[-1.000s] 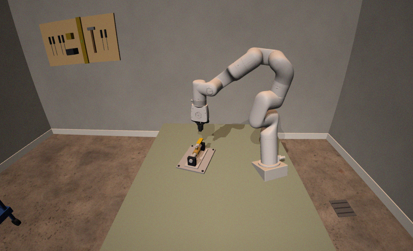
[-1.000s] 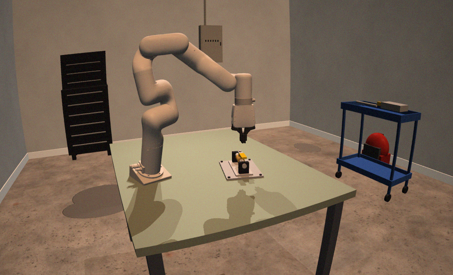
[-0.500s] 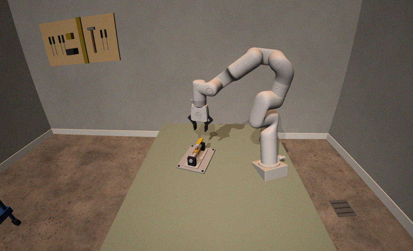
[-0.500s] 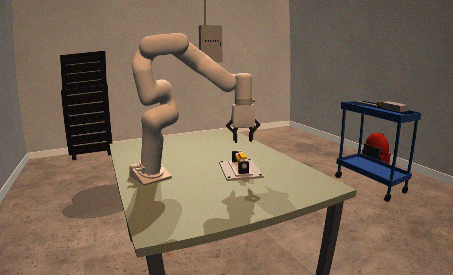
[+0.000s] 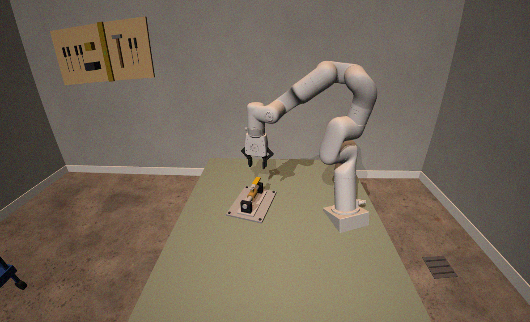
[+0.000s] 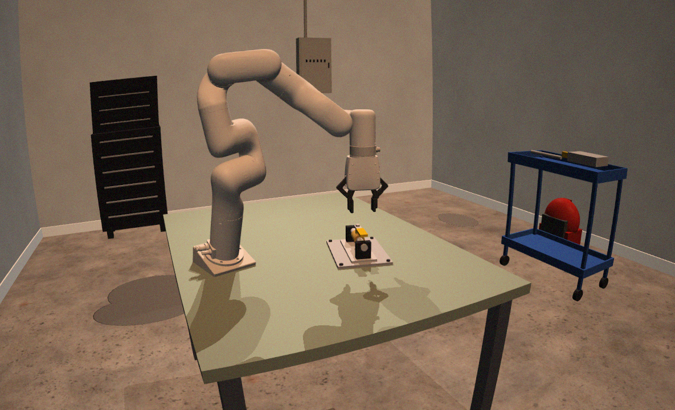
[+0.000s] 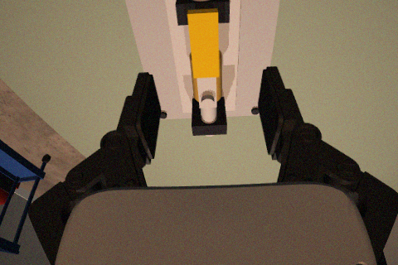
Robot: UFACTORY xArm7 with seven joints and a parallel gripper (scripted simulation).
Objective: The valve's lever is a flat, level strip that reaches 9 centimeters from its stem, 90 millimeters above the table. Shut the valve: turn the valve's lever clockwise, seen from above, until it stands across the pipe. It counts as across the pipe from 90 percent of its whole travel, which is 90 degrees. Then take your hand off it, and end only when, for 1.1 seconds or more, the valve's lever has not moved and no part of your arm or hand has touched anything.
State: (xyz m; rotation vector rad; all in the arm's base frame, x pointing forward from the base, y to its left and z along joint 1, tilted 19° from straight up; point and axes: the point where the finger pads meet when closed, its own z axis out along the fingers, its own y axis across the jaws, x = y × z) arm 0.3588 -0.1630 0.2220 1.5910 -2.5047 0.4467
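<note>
Right now the yellow valve lever is 90 mm below my hand, 40 mm to the left of it and 20 mm ahead of it. Also, from my hand: baseplate (170 mm below, 70 mm to the left, 30 mm ahead).
</note>
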